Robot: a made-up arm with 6 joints.
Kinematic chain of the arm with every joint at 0, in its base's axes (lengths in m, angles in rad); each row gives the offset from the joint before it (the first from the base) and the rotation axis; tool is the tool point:
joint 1: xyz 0 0 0.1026 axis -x
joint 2: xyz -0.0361 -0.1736 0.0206 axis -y
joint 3: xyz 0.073 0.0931 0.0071 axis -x
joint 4: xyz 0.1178 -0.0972 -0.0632 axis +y
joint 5: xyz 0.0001 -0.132 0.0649 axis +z
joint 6: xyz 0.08 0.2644 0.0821 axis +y
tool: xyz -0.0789 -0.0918 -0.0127
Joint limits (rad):
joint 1: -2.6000..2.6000
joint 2: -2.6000..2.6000
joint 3: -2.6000..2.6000
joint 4: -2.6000..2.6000
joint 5: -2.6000..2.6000
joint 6: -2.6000..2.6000
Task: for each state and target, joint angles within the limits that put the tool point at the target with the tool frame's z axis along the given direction. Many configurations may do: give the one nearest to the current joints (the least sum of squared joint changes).
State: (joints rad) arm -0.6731 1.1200 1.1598 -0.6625 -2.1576 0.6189
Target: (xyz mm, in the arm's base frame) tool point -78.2 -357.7 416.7 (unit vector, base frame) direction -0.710 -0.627 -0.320
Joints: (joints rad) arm -0.6099 0.2568 1.1865 -0.6893 -2.6000 1.5692
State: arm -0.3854 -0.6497 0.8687 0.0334 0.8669 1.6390
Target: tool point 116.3 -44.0 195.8 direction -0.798 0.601 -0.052
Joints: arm -0.7316 -1.1662 1.5307 -0.2005 1.3954 1.2131
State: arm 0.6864 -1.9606 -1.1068 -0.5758 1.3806 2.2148
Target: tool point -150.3 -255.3 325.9 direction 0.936 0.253 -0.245
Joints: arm 0.6537 -1.9074 -1.1254 0.1236 1.8521 1.5340
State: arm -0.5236 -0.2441 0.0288 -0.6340 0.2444 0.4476
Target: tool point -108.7 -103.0 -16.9 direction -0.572 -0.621 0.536
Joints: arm -0.1110 -0.6703 -0.6896 -0.8270 0.9990 -0.4378
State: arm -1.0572 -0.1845 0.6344 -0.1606 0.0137 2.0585
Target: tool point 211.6 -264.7 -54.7 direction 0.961 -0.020 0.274
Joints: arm -1.4877 0.4240 -0.4135 0.3372 0.1062 1.6865
